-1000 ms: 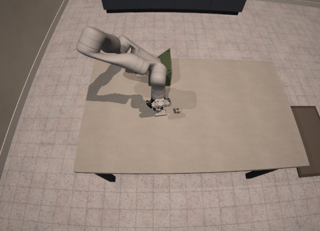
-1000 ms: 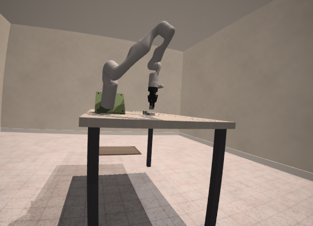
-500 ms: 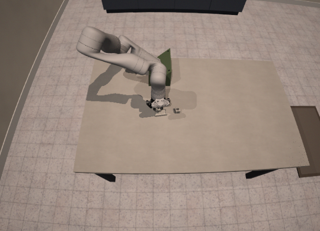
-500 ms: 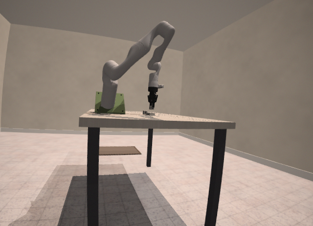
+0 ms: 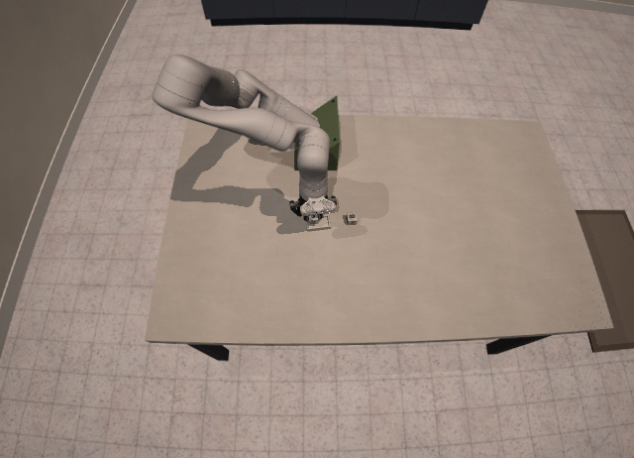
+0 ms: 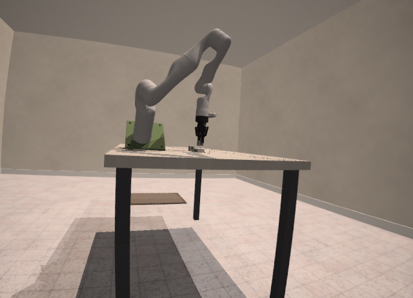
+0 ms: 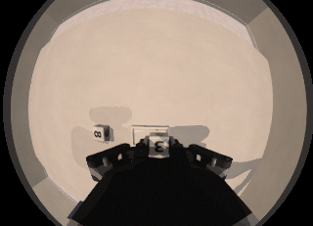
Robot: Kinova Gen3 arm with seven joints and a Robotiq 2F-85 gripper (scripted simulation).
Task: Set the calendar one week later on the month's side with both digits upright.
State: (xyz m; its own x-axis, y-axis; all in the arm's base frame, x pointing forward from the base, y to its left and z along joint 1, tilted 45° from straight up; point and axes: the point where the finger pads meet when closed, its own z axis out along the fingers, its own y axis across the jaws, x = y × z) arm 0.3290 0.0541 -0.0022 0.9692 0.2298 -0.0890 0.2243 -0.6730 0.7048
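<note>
Now: the white tray 1 cm behind my hand, 2 cm to the left of it and 6 cm below it.
</note>
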